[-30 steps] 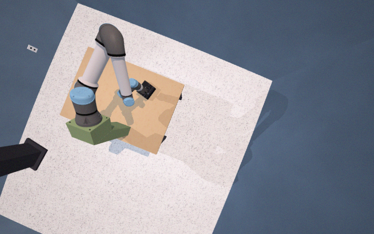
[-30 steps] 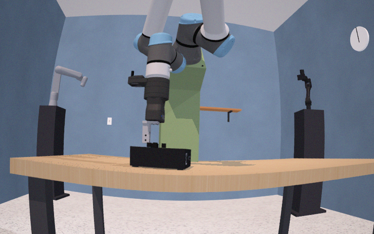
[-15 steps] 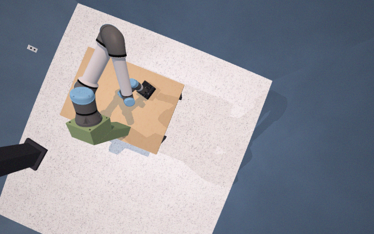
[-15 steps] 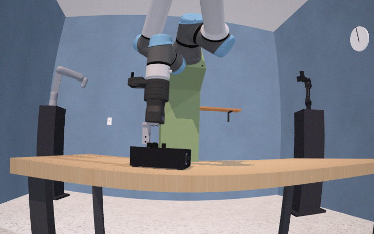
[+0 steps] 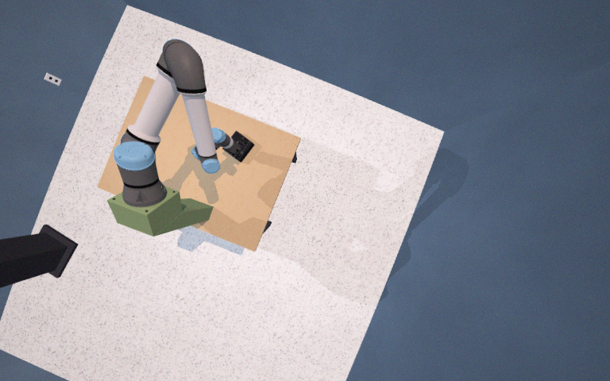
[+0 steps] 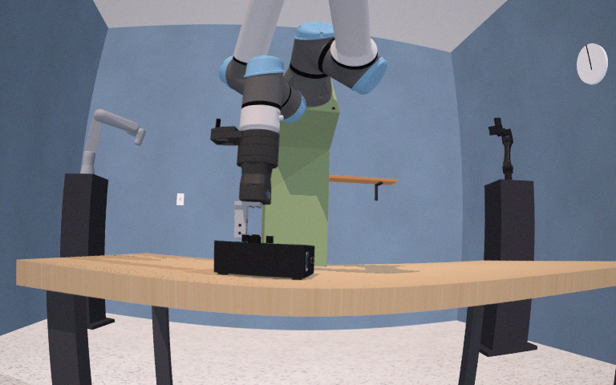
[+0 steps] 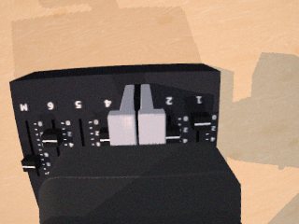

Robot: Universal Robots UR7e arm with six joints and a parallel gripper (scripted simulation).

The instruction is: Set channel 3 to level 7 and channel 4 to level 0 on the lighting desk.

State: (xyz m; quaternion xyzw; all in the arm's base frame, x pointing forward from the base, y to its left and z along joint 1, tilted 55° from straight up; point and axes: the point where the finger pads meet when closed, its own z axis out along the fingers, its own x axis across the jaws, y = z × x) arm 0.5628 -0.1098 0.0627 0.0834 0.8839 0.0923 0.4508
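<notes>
My hand is 20 mm to the right of the channel 3 cap and 20 mm above it. From my hand the other things lie so: channel 4 cap (20 mm ahead, 20 mm to the left, 20 mm below); channel 2 cap (20 mm behind, 30 mm to the left, 20 mm below); channel 1 cap (40 mm behind, 20 mm to the left, 20 mm below).
</notes>
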